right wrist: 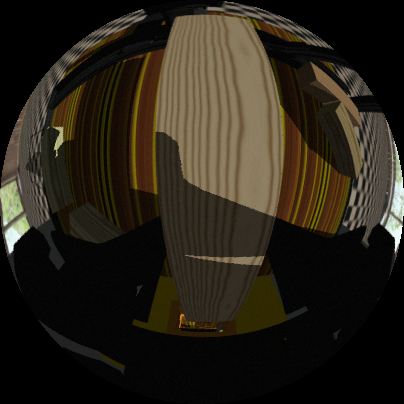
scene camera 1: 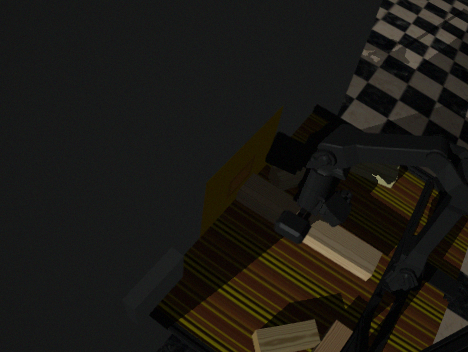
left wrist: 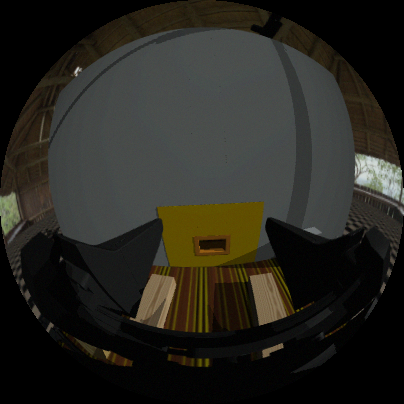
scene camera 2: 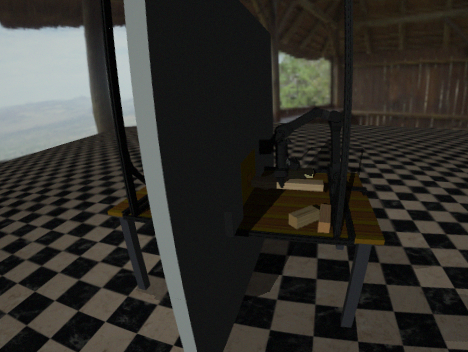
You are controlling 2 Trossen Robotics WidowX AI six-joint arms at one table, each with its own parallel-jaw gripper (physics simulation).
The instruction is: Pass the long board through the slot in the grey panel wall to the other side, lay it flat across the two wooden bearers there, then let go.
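Places are measured from the left arm's base along level axes (x down, y ahead, z right), in centimetres.
Where they show: left gripper, fingertip midpoint: [left wrist: 215,224]; right gripper, fingertip midpoint: [right wrist: 215,217] [scene camera 2: 282,185]; right arm's base, origin of the base link: [scene camera 1: 397,282].
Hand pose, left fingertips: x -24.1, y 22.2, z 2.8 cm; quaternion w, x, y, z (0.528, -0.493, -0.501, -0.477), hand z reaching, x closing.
Observation:
After its pixels a point has its place.
The long pale board [scene camera 1: 344,249] @(z 5.0, x -7.0, y 76.0 cm) [scene camera 2: 302,184] @(z 6.8, x -6.6, y 74.3 cm) [right wrist: 218,150] @(z 3.7, x -7.1, y 69.4 cm) lies level just above the striped table, pointing at the yellow plate [scene camera 1: 222,185] @(z 11.2, x -11.7, y 48.4 cm) [left wrist: 210,220] @(z 3.3, x -14.4, y 43.1 cm) in the grey panel wall [scene camera 2: 208,140] @(z 50.1, x -35.8, y 48.3 cm) [left wrist: 188,113] @(z -0.6, x -40.9, y 43.2 cm). My right gripper [scene camera 1: 314,220] [scene camera 2: 281,176] @(z 4.1, x -4.6, y 64.8 cm) [right wrist: 215,217] @(z 4.1, x -4.6, y 64.8 cm) is shut on the board near its wall end. In the right wrist view the board's tip reaches the slot [right wrist: 182,320]. On the other side, my left gripper [left wrist: 215,224] @(z 2.8, x -24.1, y 22.2 cm) is open and empty, facing the slot's wooden frame [left wrist: 212,237] @(z 3.7, x -9.4, y 43.1 cm). Two wooden bearers [left wrist: 156,299] @(z -9.6, x -1.9, y 27.6 cm) [left wrist: 265,297] @(z 14.6, x -1.9, y 26.6 cm) lie below it.
Two loose wooden blocks [scene camera 1: 286,335] @(z 26.4, x -2.8, y 75.9 cm) [scene camera 1: 334,336] @(z 20.9, x -2.5, y 84.2 cm) [scene camera 2: 303,216] @(z 29.8, x -2.5, y 76.1 cm) [scene camera 2: 325,218] @(z 30.2, x -2.5, y 84.5 cm) lie near the table's front edge on the right arm's side. A black frame post [scene camera 2: 346,105] @(z 38.0, x -44.9, y 88.1 cm) stands by them. The wall's shadow darkens most of scene camera 1.

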